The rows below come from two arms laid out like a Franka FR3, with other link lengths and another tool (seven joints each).
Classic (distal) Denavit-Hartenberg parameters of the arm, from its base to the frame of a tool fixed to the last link. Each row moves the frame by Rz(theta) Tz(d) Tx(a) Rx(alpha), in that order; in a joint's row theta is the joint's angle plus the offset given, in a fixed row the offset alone. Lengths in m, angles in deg.
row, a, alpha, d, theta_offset
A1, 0, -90, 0.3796, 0
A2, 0, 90, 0, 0
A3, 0.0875, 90, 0.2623, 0
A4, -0.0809, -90, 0, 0
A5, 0, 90, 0.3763, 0
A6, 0.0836, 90, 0, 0
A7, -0.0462, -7, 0.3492, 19.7
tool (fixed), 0, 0, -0.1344, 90
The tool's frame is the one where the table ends.
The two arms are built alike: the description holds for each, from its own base.
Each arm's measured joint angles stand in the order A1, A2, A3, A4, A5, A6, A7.
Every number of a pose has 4 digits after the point. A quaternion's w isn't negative.
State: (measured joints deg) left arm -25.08 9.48 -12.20 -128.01 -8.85 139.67 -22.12; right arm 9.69 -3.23 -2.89 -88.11 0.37 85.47 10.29
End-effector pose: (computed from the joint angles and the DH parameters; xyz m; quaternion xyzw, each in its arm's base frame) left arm 0.3837 -0.3024 0.1883 0.5098 -0.8502 0.0784 0.1056; right arm 0.4861 0.0965 0.5456 0.5499 -0.8335 0.0318 0.0443
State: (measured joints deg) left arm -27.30 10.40 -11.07 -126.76 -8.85 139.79 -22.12; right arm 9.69 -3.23 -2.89 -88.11 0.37 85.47 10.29
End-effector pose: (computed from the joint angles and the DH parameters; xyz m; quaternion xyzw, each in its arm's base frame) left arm 0.3833 -0.3137 0.1882 0.5015 -0.8550 0.0808 0.1048; right arm 0.4861 0.0965 0.5456 0.5499 -0.8335 0.0318 0.0443
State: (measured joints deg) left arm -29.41 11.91 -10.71 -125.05 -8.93 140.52 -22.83; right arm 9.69 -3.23 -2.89 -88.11 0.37 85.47 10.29
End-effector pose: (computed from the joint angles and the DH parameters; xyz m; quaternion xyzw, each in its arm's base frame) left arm 0.3811 -0.3325 0.1867 0.4943 -0.8585 0.0874 0.1047; right arm 0.4861 0.0965 0.5456 0.5499 -0.8335 0.0318 0.0443
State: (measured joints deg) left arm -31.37 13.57 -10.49 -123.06 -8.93 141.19 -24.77; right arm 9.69 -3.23 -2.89 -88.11 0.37 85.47 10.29
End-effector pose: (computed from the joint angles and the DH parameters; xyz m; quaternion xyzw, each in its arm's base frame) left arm 0.3785 -0.3529 0.1857 0.4960 -0.8568 0.0947 0.1050; right arm 0.4861 0.0965 0.5456 0.5499 -0.8335 0.0318 0.0443
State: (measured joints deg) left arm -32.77 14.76 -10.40 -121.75 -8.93 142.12 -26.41; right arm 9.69 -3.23 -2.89 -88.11 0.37 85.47 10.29
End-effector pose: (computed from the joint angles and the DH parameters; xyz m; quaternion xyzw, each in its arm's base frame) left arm 0.3762 -0.3684 0.1847 0.4987 -0.8544 0.1025 0.1045; right arm 0.4861 0.0965 0.5456 0.5499 -0.8335 0.0318 0.0443
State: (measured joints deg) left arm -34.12 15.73 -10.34 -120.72 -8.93 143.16 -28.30; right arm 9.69 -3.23 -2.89 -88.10 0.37 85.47 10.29
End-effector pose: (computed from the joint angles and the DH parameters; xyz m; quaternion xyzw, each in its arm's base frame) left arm 0.3727 -0.3833 0.1838 0.5033 -0.8506 0.1107 0.1039; right arm 0.4862 0.0965 0.5457 0.5499 -0.8335 0.0318 0.0442
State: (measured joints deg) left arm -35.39 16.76 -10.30 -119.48 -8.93 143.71 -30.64; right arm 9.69 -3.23 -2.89 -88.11 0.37 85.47 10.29
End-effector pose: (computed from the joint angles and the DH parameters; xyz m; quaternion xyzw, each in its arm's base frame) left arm 0.3684 -0.3979 0.1834 0.5117 -0.8447 0.1163 0.1053; right arm 0.4861 0.0965 0.5456 0.5499 -0.8335 0.0318 0.0443
